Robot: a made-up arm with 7 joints. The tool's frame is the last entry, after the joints.
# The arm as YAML. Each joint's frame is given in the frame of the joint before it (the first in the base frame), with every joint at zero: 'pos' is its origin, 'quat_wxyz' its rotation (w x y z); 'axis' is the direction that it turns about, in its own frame. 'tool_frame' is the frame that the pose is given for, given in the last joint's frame.
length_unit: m
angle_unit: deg
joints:
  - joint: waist
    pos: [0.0, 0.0, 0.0]
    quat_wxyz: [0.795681, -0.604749, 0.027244, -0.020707]
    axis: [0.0, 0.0, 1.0]
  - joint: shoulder
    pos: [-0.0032, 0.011, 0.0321]
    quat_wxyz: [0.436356, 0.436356, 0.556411, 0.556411]
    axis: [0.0, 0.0, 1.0]
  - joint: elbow
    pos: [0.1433, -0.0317, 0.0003]
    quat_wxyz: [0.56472, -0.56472, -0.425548, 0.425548]
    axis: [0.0, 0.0, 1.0]
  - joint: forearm
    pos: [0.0, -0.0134, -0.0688]
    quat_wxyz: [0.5, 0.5, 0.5, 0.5]
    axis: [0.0, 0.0, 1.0]
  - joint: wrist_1
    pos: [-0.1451, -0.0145, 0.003]
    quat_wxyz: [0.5, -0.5, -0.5, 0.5]
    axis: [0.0, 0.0, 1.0]
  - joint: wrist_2
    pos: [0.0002, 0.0, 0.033]
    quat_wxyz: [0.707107, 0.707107, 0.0, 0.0]
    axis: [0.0, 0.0, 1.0]
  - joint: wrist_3
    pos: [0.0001, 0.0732, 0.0]
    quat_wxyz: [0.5, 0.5, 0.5, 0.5]
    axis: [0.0, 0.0, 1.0]
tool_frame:
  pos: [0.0, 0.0, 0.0]
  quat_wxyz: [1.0, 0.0, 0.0, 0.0]
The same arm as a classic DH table. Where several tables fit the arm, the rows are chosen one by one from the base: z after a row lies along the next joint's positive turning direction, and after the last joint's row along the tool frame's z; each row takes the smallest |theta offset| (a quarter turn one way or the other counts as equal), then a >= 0, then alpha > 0; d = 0 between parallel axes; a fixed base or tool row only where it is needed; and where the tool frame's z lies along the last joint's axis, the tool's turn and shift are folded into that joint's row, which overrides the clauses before.
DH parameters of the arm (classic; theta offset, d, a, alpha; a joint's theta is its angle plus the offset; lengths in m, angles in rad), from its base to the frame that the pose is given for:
base (fixed): -0.071 0 0 -1.3004
waist: -1.3111 0.0321 -0.0114 -1.5708
shoulder: 1.2915 -0.0002 -0.009 1.5708
elbow: 1.5708 -0.2153 0.0134 -1.5708
forearm: 1.5708 0.003 0.0145 1.5708
wrist_1: 0 0.1781 -0.0002 -1.5708
wrist_2: -1.5708 0 0.0732 1.5708
wrist_3: 0 0.0001 0 0

